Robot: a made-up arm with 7 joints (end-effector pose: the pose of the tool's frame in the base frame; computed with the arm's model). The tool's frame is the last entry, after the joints.
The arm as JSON. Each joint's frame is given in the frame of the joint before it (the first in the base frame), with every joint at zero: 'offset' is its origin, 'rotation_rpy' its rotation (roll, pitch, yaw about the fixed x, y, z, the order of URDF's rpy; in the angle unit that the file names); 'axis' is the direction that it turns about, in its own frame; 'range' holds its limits. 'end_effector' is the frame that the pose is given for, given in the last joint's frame.
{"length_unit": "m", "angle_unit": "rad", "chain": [
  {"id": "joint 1", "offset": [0.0, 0.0, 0.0], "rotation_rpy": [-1.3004, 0.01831, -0.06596], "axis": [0.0, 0.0, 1.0], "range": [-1.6, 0.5]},
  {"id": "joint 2", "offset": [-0.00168, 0.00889, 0.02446], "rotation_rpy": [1.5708, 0.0, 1.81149], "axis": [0.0, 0.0, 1.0], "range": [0.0, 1.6]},
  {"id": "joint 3", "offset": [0.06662, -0.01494, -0.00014], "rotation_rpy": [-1.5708, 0.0, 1.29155], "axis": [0.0, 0.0, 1.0], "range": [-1.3, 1.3]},
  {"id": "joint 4", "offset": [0.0, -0.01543, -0.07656], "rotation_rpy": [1.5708, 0.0, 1.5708], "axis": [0.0, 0.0, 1.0], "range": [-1.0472, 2.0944]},
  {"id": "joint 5", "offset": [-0.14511, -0.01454, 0.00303], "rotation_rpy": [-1.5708, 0.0, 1.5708], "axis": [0.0, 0.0, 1.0], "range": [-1.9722, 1.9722]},
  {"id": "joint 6", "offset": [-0.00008, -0.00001, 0.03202], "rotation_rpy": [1.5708, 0.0, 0.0], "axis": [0.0, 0.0, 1.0], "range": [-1.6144, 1.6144]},
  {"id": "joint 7", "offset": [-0.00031, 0.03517, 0.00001], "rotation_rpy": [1.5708, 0.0, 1.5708], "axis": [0.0, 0.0, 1.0], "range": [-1.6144, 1.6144]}
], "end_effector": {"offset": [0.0, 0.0, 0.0], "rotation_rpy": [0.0, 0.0, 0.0]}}
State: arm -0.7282 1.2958 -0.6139 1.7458 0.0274 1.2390 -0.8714
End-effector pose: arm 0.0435 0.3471 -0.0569 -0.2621 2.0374 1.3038
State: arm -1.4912 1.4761 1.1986 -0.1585 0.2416 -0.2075 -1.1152
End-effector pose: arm -0.0994 0.1800 0.1780 1.4940 -1.1346 0.9396
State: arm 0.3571 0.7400 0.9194 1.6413 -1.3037 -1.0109 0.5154
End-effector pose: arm -0.1810 0.2613 -0.1728 0.4900 -0.2132 2.6331
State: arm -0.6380 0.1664 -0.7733 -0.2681 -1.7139 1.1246 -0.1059
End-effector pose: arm 0.1422 -0.1389 -0.0780 -0.6696 1.1569 -1.9149
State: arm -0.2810 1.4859 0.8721 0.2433 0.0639 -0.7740 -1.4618
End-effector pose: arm 0.1508 0.2142 0.1517 1.9632 0.2544 -0.6805
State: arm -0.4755 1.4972 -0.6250 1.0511 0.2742 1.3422 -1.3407
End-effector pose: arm 0.1152 0.3399 -0.0378 0.0387 2.0967 0.9556
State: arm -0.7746 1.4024 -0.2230 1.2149 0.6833 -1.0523 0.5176
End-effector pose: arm 0.1853 0.3096 -0.0276 1.7174 -0.2733 0.0197
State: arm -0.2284 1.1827 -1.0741 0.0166 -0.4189 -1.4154 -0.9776
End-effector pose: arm 0.1089 0.0771 -0.2057 0.2546 -0.4775 -2.0212
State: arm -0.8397 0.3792 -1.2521 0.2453 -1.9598 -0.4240 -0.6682
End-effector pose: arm 0.1942 -0.1137 -0.1909 -1.2003 0.2336 -1.1374
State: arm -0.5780 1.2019 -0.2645 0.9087 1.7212 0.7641 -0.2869
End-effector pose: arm 0.2108 0.2854 -0.0703 2.6752 1.3905 0.8324
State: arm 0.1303 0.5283 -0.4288 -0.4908 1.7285 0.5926 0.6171
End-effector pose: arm 0.1504 0.0104 -0.1471 1.8950 -0.7367 0.5437
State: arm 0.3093 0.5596 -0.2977 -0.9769 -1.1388 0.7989 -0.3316
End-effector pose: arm 0.1050 -0.0170 -0.0946 -0.6949 0.6582 -1.2424
